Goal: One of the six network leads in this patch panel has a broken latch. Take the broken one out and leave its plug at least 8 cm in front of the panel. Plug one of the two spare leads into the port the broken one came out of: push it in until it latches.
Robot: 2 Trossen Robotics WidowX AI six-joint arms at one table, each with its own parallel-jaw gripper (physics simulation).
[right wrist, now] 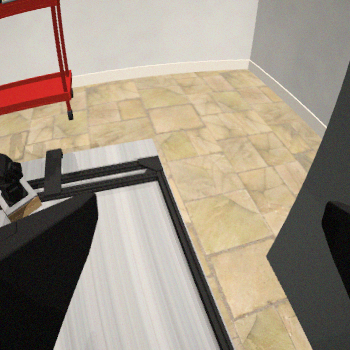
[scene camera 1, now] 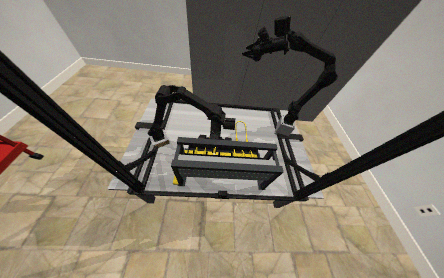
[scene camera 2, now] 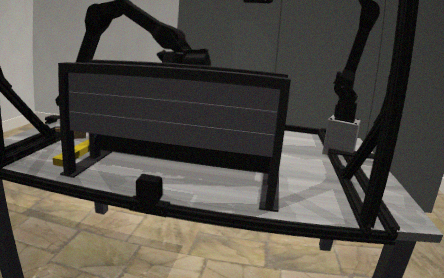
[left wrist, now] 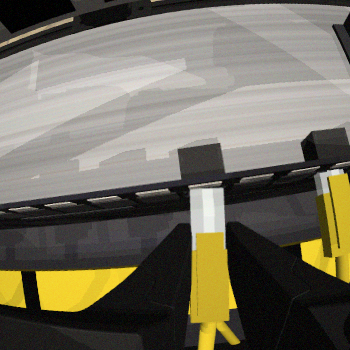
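Seen in the pictures: left gripper, between the fingertips: (scene camera 1: 214, 153) (left wrist: 207, 233); right gripper, between the fingertips: (right wrist: 216, 210) (scene camera 1: 244, 51); left arm's base, origin of its link: (right wrist: 14, 193) (scene camera 1: 158, 136); right arm's base, origin of its link: (scene camera 1: 288, 121) (scene camera 2: 344, 119).
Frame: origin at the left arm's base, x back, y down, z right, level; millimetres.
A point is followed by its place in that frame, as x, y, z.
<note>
The dark patch panel (scene camera 1: 226, 144) @(-260, -218, 369) (scene camera 2: 193, 110) @(-264, -139, 503) (left wrist: 104, 243) stands across the middle of the table (scene camera 1: 193, 118) @(-287, 44, -90). Several yellow leads (scene camera 1: 241, 154) @(-388, -47, 390) sit in a row behind it. My left gripper (scene camera 1: 215, 136) (left wrist: 207, 233) @(-240, -53, 305) reaches down behind the panel and is shut on a yellow lead (left wrist: 208, 278) @(-249, -60, 293). That lead's white plug (left wrist: 207, 208) @(-235, -59, 312) touches the row of ports. Another yellow lead (left wrist: 331, 212) @(-197, -47, 278) is plugged in at the right of the left wrist view. My right gripper (scene camera 1: 248, 53) @(-572, -445, 11) (right wrist: 216, 210) @(-572, -445, 11) is open and empty, held high above the table's back right.
A yellow cable loop (scene camera 1: 241, 121) @(-610, 38, 111) stands behind the panel. A yellow piece (scene camera 1: 175, 180) @(11, 4, 325) (scene camera 2: 85, 146) @(-52, 3, 258) lies at the panel's left foot. A black frame (scene camera 1: 221, 194) @(-165, -9, 516) rims the table, with a small block (scene camera 2: 149, 188) @(-174, 6, 527) on the front rail. A red cart (right wrist: 35, 88) stands on the floor.
</note>
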